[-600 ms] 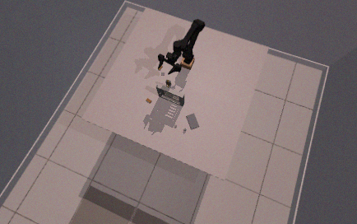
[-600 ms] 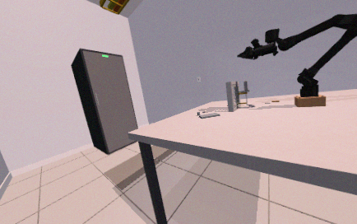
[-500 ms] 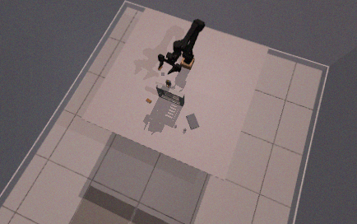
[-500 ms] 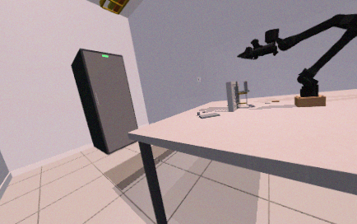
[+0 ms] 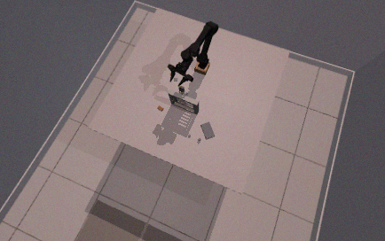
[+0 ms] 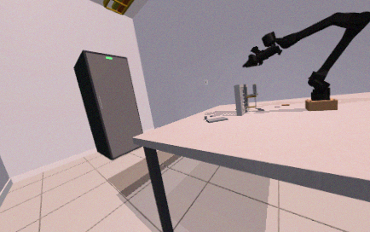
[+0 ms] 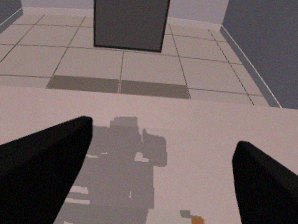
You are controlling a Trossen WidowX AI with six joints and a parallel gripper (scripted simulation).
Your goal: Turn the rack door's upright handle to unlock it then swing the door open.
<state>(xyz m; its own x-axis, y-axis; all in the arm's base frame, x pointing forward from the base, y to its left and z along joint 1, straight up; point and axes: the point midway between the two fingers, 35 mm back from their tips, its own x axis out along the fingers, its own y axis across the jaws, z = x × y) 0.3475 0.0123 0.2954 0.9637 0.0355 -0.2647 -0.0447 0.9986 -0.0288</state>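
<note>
The upright handle lies 210 mm below my gripper tip and 70 mm behind it. Also, from my gripper tip: orange block 330 mm below, 120 mm ahead, 90 mm to the right; then flat grey plate 330 mm to the left, 330 mm below, 60 mm ahead.
</note>
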